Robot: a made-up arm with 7 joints. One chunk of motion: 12 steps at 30 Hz.
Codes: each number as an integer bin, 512 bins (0 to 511) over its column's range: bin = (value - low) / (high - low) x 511, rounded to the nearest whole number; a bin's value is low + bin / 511 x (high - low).
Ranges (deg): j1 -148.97..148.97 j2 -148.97..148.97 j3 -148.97..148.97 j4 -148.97..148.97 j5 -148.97..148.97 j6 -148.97..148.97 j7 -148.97..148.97
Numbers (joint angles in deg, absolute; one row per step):
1: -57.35 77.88 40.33 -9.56 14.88 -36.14 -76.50
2: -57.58 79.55 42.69 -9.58 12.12 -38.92 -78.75
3: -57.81 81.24 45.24 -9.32 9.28 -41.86 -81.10
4: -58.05 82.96 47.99 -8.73 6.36 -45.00 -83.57
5: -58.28 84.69 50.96 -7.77 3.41 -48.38 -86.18
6: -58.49 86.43 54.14 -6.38 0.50 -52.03 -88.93
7: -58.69 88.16 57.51 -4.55 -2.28 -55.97 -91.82
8: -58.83 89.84 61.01 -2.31 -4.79 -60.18 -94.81
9: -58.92 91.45 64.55 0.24 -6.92 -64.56 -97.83
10: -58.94 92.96 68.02 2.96 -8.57 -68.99 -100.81
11: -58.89 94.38 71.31 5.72 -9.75 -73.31 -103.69
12: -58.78 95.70 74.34 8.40 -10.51 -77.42 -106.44
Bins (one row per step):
1: 157 389 325 239 281 194 124
2: 157 392 329 239 276 189 120
3: 156 395 333 240 271 184 116
4: 156 398 338 241 266 178 112
5: 156 401 343 242 261 173 108
6: 155 404 348 245 256 166 103
7: 155 407 354 248 252 160 98
8: 155 410 360 252 247 152 93
9: 154 412 366 256 244 145 88
10: 154 415 372 261 241 137 83
11: 154 417 378 265 239 130 78
12: 155 420 383 270 237 123 73

